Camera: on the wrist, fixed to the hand. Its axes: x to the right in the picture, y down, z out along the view.
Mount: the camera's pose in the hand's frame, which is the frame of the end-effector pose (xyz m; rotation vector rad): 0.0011 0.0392 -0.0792 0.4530 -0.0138 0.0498
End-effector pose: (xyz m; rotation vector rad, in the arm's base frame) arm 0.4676 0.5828 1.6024 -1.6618 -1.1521 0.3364
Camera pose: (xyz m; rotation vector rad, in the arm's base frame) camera 0.5434 0.5374 1.6026 -1.2909 -0.9590 0.5942
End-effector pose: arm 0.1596 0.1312 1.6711 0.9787 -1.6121 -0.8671
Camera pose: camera 0.2294 0.1409 1.7244 1.2368 -1.8800 -0.4802
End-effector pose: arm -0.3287 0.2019 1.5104 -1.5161 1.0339 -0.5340
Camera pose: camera -0.4041 0.1599 1.4911 -1.0894 0.8659 -0.6703
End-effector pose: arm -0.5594 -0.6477 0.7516 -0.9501 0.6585 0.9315
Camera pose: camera -0.5995 -0.7075 0.7004 -0.5256 0.8409 0.7853
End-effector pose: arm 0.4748 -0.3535 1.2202 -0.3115 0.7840 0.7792
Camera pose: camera 0.4060 -0.3673 1.1664 0.1196 0.9326 0.6279
